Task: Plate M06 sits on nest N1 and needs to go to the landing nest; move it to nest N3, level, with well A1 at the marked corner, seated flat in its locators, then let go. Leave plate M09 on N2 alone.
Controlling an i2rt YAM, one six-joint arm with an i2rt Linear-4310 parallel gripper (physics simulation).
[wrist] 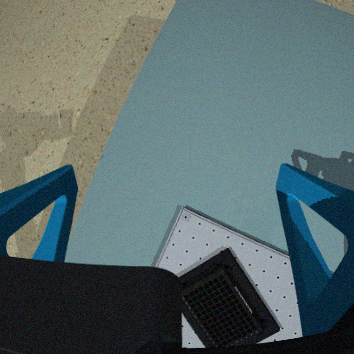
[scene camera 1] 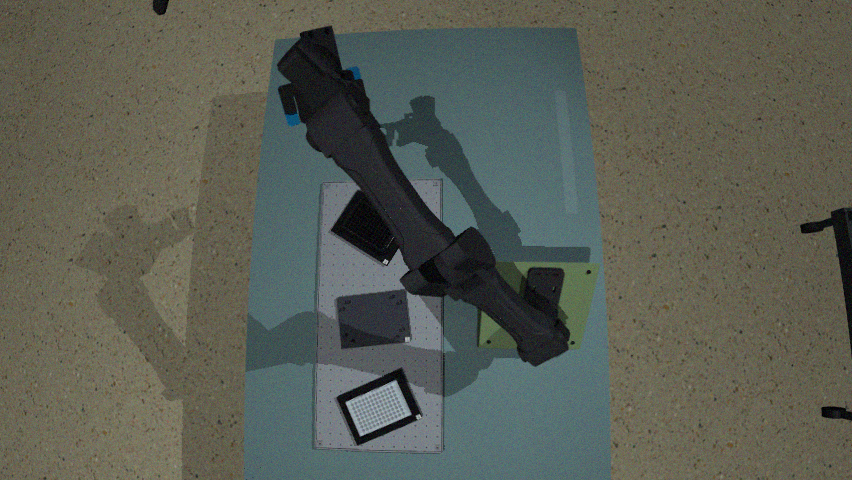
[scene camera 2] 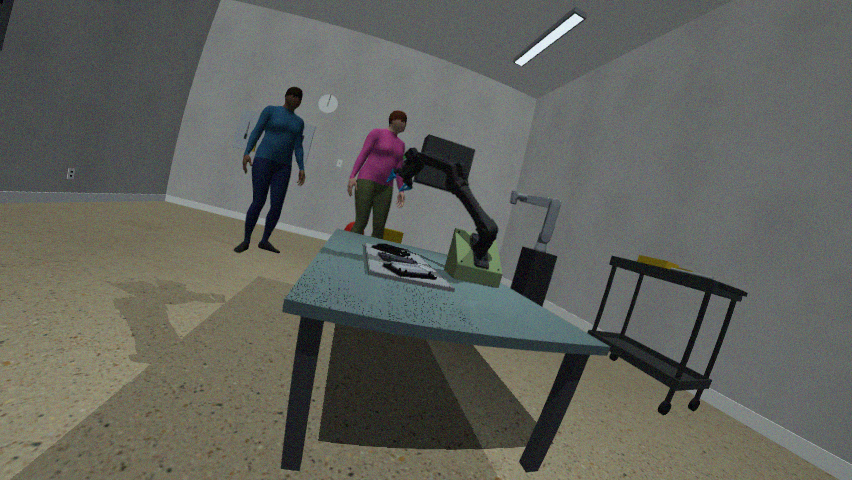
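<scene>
A black well plate point(scene camera 1: 363, 221) point(wrist: 220, 306) sits in a turned nest at the far end of the perforated board; the arm partly covers it in scene camera 1. A bare dark grey nest point(scene camera 1: 372, 319) with a white corner mark point(scene camera 1: 407, 339) lies in the middle of the board. A white well plate point(scene camera 1: 378, 408) sits in a black, turned nest at the near end. Labels are not legible, so I cannot tell which plate is M06 or M09. My gripper point(scene camera 1: 323, 96) point(scene camera 2: 398, 181) point(wrist: 176, 175) is wide open and empty, high above the table beyond the far end of the board.
The perforated board point(scene camera 1: 326, 274) point(wrist: 200, 236) lies on the blue-green table point(scene camera 1: 506, 417) point(scene camera 2: 441, 316). The arm stands on a green base point(scene camera 1: 494, 333) point(scene camera 2: 471, 271) right of the board. Two people point(scene camera 2: 277, 140) point(scene camera 2: 381, 152) stand beyond the table; a black cart point(scene camera 2: 661, 360) stands to the right.
</scene>
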